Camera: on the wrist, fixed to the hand. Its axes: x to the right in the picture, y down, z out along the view.
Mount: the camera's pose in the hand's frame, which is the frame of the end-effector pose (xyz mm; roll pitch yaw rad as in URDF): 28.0 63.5 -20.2 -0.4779 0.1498 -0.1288
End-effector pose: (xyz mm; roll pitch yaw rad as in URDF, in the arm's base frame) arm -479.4 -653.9 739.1 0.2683 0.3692 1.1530
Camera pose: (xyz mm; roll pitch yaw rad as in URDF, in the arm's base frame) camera -530.0 -603.9 726.5 -0.2431 0.5462 1.0558
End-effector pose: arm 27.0 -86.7 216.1 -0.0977 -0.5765 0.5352
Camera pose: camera 28.3 -14.8 209.3 -0.4901 -0.4339 0.3792
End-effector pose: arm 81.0 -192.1 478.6 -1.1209 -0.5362 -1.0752
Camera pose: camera 116.8 -238.4 436.2 -1.4686 -0.5746 -1.3031
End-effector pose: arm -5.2 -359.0 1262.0 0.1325 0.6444 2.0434
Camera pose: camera -70.6 -375.2 1235.9 -0.4381 0.8049 1.8896
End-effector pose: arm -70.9 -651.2 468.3 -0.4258 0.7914 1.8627
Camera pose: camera -114.8 -677.0 417.0 -1.0962 0.8575 1.5883
